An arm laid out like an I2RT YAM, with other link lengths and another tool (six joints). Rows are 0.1 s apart.
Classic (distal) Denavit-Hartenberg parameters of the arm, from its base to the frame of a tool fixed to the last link. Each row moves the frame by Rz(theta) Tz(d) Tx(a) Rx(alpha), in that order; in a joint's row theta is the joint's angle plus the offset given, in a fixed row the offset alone. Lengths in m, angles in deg.
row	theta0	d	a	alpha
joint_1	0	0.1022	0.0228	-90
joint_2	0	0	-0.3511	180
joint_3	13.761	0	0.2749	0
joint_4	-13.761	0.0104	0.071	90
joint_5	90	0.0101	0	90
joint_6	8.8	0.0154	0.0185	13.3
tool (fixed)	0	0.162	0	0
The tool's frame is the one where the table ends.
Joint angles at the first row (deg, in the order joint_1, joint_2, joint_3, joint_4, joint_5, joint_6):
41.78 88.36 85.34 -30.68 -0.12 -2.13
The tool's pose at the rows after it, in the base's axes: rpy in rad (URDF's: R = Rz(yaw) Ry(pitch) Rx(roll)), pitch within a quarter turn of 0, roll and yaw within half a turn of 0; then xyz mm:
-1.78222 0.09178 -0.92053 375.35 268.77 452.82
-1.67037 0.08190 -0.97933 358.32 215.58 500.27
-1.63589 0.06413 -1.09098 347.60 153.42 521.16
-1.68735 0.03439 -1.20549 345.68 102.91 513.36
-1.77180 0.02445 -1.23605 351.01 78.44 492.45
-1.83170 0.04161 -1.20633 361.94 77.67 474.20
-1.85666 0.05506 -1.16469 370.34 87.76 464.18
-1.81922 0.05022 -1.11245 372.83 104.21 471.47
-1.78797 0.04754 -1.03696 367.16 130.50 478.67
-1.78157 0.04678 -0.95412 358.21 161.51 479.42
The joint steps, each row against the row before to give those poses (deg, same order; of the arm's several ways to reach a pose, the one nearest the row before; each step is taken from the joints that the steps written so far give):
-2.19 -7.37 0.00 1.03 -0.02 -0.92
-4.21 -6.62 0.02 -0.28 0.02 -0.83
-6.89 -4.96 0.16 -3.17 0.00 -1.11
-7.34 -2.04 0.06 -5.07 -0.35 -1.88
-6.08 0.57 -0.02 -4.33 -3.85 -2.39
-2.75 2.01 0.00 -1.68 -4.35 -1.53
0.09 1.66 -0.07 0.06 -2.31 -0.72
1.81 0.40 -0.06 2.54 -1.01 -0.39
3.69 0.00 0.00 1.77 -0.59 -0.04
4.70 0.35 0.02 0.70 -0.04 0.02

